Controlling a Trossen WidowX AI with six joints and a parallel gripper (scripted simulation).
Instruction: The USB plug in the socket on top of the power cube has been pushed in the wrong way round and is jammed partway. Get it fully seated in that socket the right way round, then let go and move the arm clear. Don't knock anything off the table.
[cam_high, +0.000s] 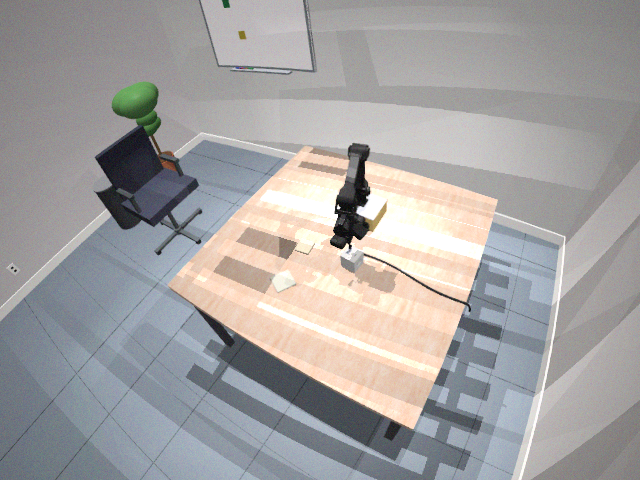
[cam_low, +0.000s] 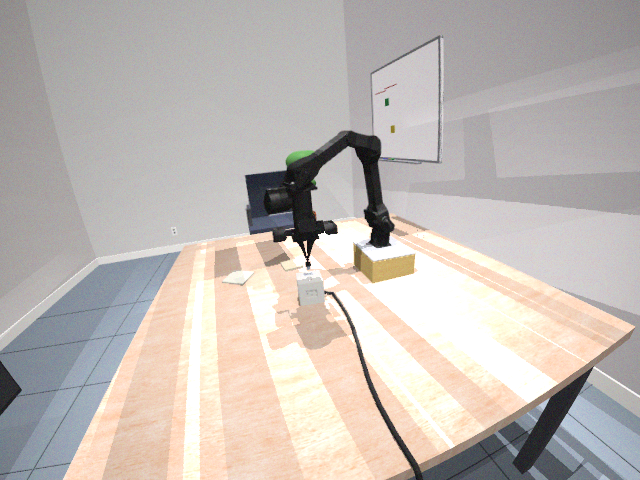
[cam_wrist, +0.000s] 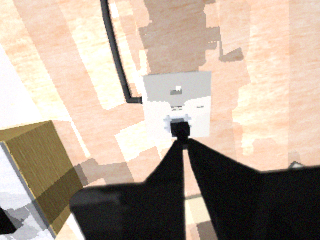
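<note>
My gripper tip is now 20 mm above the black USB plug.
</note>
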